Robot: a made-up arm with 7 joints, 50 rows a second.
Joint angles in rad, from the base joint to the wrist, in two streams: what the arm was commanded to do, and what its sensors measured. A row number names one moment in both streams.
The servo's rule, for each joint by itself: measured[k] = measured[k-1] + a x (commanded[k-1-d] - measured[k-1]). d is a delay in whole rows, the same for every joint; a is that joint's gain. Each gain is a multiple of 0.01, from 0.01 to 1. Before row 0 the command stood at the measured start. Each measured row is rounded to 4 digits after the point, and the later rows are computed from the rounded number. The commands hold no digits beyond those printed.
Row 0, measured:
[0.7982 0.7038 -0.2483 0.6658 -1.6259 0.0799 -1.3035]
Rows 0 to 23, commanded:
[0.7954 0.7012 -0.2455 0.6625 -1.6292 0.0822 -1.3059]
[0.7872 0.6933 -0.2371 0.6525 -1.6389 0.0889 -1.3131]
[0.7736 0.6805 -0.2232 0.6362 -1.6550 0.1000 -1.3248]
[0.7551 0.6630 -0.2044 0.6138 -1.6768 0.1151 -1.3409]
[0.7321 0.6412 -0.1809 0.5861 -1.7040 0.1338 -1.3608]
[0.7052 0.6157 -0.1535 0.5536 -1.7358 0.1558 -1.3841]
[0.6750 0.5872 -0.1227 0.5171 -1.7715 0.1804 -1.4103]
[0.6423 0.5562 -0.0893 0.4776 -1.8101 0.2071 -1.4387]
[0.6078 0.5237 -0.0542 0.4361 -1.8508 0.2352 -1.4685]
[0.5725 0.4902 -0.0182 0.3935 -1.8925 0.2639 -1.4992]
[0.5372 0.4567 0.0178 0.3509 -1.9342 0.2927 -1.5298]
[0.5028 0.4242 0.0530 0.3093 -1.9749 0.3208 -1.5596]
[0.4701 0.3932 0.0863 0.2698 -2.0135 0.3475 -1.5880]
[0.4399 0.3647 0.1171 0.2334 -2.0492 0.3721 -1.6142]
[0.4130 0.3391 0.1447 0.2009 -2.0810 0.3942 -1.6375]
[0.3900 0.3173 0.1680 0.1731 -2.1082 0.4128 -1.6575]
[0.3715 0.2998 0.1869 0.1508 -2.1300 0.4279 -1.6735]
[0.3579 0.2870 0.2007 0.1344 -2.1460 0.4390 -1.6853]
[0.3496 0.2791 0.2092 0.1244 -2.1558 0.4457 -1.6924]
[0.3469 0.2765 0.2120 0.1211 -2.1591 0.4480 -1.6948]
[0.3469 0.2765 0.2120 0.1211 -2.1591 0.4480 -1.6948]
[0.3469 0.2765 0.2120 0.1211 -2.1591 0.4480 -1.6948]
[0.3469 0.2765 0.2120 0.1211 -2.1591 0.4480 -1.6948]
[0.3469 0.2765 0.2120 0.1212 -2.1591 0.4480 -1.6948]
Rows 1 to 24, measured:
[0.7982 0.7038 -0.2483 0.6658 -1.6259 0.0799 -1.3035]
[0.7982 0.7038 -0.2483 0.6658 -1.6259 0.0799 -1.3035]
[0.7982 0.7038 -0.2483 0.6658 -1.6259 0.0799 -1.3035]
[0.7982 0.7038 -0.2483 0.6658 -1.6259 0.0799 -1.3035]
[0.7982 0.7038 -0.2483 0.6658 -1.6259 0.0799 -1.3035]
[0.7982 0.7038 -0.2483 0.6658 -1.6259 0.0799 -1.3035]
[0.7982 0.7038 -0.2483 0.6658 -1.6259 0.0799 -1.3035]
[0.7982 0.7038 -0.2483 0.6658 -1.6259 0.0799 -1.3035]
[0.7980 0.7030 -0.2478 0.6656 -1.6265 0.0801 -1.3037]
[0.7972 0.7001 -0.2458 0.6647 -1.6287 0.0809 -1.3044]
[0.7955 0.6942 -0.2415 0.6627 -1.6334 0.0826 -1.3058]
[0.7927 0.6848 -0.2345 0.6593 -1.6412 0.0855 -1.3083]
[0.7885 0.6717 -0.2243 0.6542 -1.6525 0.0898 -1.3120]
[0.7827 0.6549 -0.2108 0.6472 -1.6675 0.0957 -1.3170]
[0.7752 0.6346 -0.1941 0.6381 -1.6862 0.1033 -1.3235]
[0.7659 0.6111 -0.1742 0.6269 -1.7085 0.1126 -1.3316]
[0.7548 0.5849 -0.1514 0.6135 -1.7341 0.1236 -1.3412]
[0.7420 0.5565 -0.1261 0.5981 -1.7626 0.1362 -1.3523]
[0.7277 0.5266 -0.0988 0.5808 -1.7935 0.1503 -1.3647]
[0.7120 0.4959 -0.0700 0.5618 -1.8262 0.1656 -1.3783]
[0.6951 0.4651 -0.0403 0.5414 -1.8599 0.1820 -1.3930]
[0.6772 0.4350 -0.0104 0.5198 -1.8940 0.1991 -1.4085]
[0.6587 0.4062 0.0191 0.4975 -1.9277 0.2167 -1.4245]
[0.6399 0.3795 0.0474 0.4748 -1.9602 0.2343 -1.4408]
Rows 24 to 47, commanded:
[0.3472 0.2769 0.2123 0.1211 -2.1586 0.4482 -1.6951]
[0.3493 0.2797 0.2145 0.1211 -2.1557 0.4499 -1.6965]
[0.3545 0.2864 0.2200 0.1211 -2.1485 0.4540 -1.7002]
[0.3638 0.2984 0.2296 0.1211 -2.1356 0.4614 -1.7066]
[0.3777 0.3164 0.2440 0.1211 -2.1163 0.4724 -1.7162]
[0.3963 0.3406 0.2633 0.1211 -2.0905 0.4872 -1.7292]
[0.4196 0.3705 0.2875 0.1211 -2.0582 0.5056 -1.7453]
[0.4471 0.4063 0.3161 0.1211 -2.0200 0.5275 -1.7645]
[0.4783 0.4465 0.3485 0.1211 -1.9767 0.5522 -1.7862]
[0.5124 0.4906 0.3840 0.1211 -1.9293 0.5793 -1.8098]
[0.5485 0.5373 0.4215 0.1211 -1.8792 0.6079 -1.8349]
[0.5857 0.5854 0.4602 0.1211 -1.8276 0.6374 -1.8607]
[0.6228 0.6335 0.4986 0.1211 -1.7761 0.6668 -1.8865]
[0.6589 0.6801 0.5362 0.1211 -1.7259 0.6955 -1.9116]
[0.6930 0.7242 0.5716 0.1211 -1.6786 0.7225 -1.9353]
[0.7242 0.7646 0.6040 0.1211 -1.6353 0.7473 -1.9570]
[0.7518 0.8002 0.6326 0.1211 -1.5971 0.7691 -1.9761]
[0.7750 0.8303 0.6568 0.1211 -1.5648 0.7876 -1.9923]
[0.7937 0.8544 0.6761 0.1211 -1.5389 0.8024 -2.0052]
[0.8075 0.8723 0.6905 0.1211 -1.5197 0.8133 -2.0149]
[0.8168 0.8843 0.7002 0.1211 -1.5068 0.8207 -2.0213]
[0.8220 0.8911 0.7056 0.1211 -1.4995 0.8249 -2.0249]
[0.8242 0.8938 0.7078 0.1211 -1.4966 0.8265 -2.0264]
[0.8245 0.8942 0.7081 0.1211 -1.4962 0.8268 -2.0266]
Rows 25 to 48, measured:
[0.6211 0.3556 0.0739 0.4521 -1.9908 0.2517 -1.4571]
[0.6027 0.3350 0.0980 0.4299 -2.0187 0.2686 -1.4731]
[0.5850 0.3182 0.1191 0.4085 -2.0434 0.2845 -1.4885]
[0.5683 0.3057 0.1368 0.3884 -2.0642 0.2992 -1.5029]
[0.5528 0.2969 0.1511 0.3697 -2.0813 0.3126 -1.5163]
[0.5384 0.2908 0.1627 0.3523 -2.0953 0.3248 -1.5288]
[0.5250 0.2865 0.1721 0.3361 -2.1068 0.3359 -1.5404]
[0.5125 0.2835 0.1797 0.3211 -2.1162 0.3460 -1.5512]
[0.5009 0.2815 0.1859 0.3071 -2.1238 0.3552 -1.5613]
[0.4903 0.2810 0.1913 0.2941 -2.1295 0.3637 -1.5708]
[0.4808 0.2826 0.1968 0.2820 -2.1329 0.3718 -1.5799]
[0.4726 0.2873 0.2030 0.2707 -2.1334 0.3799 -1.5888]
[0.4660 0.2960 0.2108 0.2602 -2.1303 0.3882 -1.5977]
[0.4611 0.3094 0.2208 0.2505 -2.1231 0.3971 -1.6069]
[0.4582 0.3277 0.2335 0.2414 -2.1114 0.4069 -1.6166]
[0.4574 0.3513 0.2492 0.2330 -2.0949 0.4178 -1.6270]
[0.4589 0.3799 0.2681 0.2252 -2.0736 0.4299 -1.6381]
[0.4626 0.4131 0.2901 0.2179 -2.0476 0.4433 -1.6501]
[0.4686 0.4504 0.3151 0.2111 -2.0173 0.4581 -1.6630]
[0.4768 0.4909 0.3427 0.2048 -1.9832 0.4742 -1.6768]
[0.4870 0.5337 0.3723 0.1989 -1.9459 0.4915 -1.6915]
[0.4990 0.5776 0.4034 0.1935 -1.9063 0.5099 -1.7069]
[0.5126 0.6216 0.4354 0.1884 -1.8653 0.5290 -1.7229]
[0.5274 0.6645 0.4674 0.1837 -1.8239 0.5486 -1.7393]

